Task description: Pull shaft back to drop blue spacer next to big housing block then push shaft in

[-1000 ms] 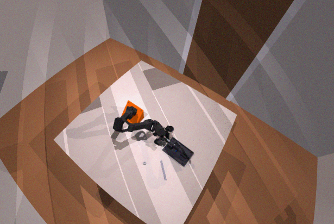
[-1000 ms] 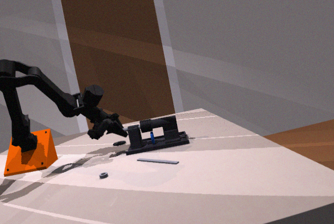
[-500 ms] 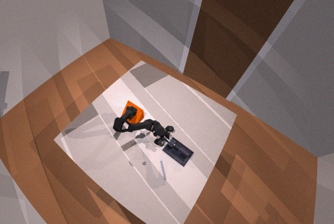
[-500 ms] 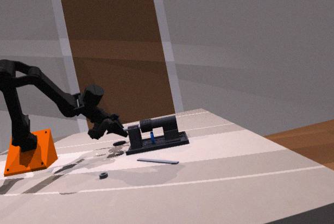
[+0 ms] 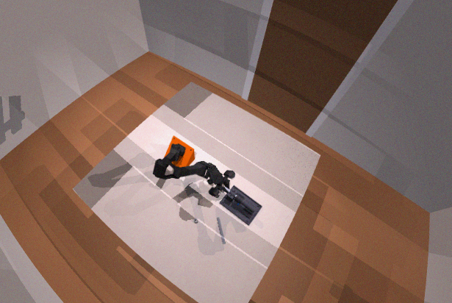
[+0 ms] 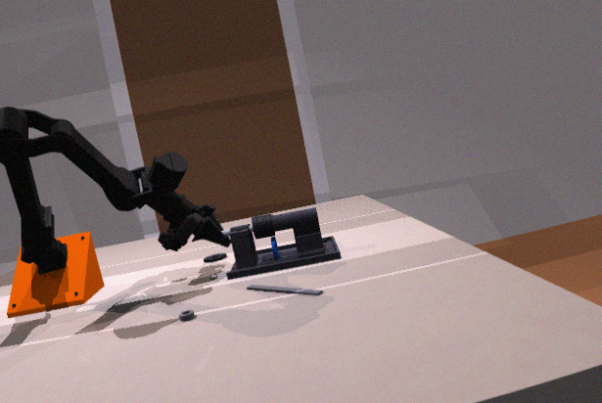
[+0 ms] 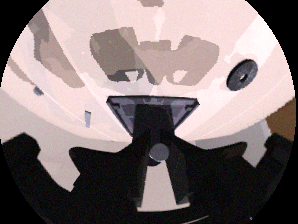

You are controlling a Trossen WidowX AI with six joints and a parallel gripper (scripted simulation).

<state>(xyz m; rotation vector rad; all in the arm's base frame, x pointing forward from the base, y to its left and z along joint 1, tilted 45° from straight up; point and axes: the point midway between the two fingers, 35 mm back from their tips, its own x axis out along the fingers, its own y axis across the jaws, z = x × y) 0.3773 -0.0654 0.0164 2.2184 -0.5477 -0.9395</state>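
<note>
Right now my gripper tip is 5 cm short of the grey shaft, 3 cm below it and 1 cm to the left of it. Also, from my gripper tip: flat bar (21 cm to the right, 8 cm ahead, 5 cm below); then blue spacer (9 cm ahead, 2 cm below, 1 cm to the right).
</note>
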